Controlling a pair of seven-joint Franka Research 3 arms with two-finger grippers.
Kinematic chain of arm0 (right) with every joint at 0, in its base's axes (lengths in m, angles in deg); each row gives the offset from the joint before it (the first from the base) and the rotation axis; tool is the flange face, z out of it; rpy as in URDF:
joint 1: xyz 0 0 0.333 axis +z
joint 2: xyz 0 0 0 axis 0.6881 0.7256 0
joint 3: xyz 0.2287 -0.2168 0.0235 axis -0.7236 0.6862 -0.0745
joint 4: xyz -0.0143 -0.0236 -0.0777 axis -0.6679 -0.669 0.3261
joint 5: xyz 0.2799 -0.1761 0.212 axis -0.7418 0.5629 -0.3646
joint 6: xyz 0 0 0 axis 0.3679 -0.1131 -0.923
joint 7: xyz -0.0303 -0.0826 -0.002 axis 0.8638 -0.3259 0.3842
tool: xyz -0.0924 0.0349 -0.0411 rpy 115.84 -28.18 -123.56
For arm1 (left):
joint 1: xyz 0 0 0.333 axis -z
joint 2: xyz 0 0 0 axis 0.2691 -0.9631 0
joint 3: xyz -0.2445 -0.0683 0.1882 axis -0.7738 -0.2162 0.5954
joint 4: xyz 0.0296 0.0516 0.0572 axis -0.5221 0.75 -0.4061
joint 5: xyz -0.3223 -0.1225 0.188 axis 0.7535 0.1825 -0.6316
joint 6: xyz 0 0 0 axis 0.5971 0.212 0.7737
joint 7: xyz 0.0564 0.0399 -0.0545 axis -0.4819 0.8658 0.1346
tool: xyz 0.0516 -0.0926 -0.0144 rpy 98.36 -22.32 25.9
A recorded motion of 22 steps. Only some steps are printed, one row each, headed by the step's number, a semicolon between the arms.
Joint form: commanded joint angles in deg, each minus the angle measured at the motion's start. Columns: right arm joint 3, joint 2, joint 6, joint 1, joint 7, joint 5, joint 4; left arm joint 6, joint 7, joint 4, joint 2, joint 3, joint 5, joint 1.
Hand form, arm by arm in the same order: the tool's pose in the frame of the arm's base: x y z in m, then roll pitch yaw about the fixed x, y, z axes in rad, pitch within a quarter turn. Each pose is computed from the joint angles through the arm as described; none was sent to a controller.
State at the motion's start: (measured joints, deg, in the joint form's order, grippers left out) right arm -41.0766 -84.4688 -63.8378 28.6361 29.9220 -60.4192 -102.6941; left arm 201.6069 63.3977 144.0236 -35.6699 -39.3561 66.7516 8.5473
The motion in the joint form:
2: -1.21 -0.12 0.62 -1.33 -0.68 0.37 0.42; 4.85 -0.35 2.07 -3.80 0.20 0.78 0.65
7: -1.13 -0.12 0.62 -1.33 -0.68 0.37 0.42; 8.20 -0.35 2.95 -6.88 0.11 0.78 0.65
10: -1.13 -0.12 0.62 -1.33 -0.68 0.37 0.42; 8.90 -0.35 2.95 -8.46 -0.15 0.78 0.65
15: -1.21 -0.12 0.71 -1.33 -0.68 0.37 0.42; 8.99 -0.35 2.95 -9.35 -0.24 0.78 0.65
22: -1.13 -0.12 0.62 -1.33 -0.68 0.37 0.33; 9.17 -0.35 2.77 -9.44 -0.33 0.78 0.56
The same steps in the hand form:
2: 0.5358 0.0596 0.6458 3.1111 0.1134 0.0660; 0.4172 -0.0170 0.3346 3.1137 0.0356 0.0608
7: 0.5359 0.0589 0.6458 3.1111 0.1134 0.0646; 0.4179 -0.0169 0.3110 3.1110 0.0462 0.0615
10: 0.5359 0.0589 0.6458 3.1111 0.1134 0.0646; 0.4185 -0.0188 0.3006 3.1100 0.0616 0.0573
15: 0.5357 0.0596 0.6457 3.1110 0.1150 0.0659; 0.4181 -0.0195 0.2943 3.1093 0.0755 0.0558
22: 0.5359 0.0589 0.6451 3.1110 0.1150 0.0646; 0.4195 -0.0195 0.2951 3.1091 0.0709 0.0558

